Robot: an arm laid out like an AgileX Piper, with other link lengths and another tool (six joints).
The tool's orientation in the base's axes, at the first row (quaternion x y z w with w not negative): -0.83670 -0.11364 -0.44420 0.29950
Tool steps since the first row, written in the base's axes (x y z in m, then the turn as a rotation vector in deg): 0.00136 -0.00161 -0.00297 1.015 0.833 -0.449; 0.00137 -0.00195 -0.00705 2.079 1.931 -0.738; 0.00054 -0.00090 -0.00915 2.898 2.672 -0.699; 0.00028 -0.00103 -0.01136 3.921 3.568 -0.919; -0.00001 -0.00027 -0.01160 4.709 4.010 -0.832; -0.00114 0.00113 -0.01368 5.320 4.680 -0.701; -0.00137 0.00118 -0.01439 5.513 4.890 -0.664; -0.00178 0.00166 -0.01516 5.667 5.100 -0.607; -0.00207 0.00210 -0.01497 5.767 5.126 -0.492; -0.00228 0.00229 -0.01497 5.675 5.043 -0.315; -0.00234 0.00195 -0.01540 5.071 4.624 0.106
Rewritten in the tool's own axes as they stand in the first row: -0.00150 0.00309 0.00121 0.161 -0.019 1.378; -0.00478 0.00500 0.00275 0.459 -0.291 2.881; -0.00704 0.00462 0.00372 0.910 -0.522 3.864; -0.00898 0.00549 0.00441 1.256 -0.679 5.188; -0.00940 0.00485 0.00477 1.750 -0.706 5.949; -0.01185 0.00406 0.00574 2.159 -1.012 6.709; -0.01256 0.00420 0.00592 2.285 -1.105 6.950; -0.01346 0.00394 0.00626 2.405 -1.225 7.156; -0.01351 0.00338 0.00624 2.554 -1.246 7.190; -0.01364 0.00313 0.00622 2.650 -1.293 7.003; -0.01400 0.00355 0.00615 2.674 -1.404 6.163
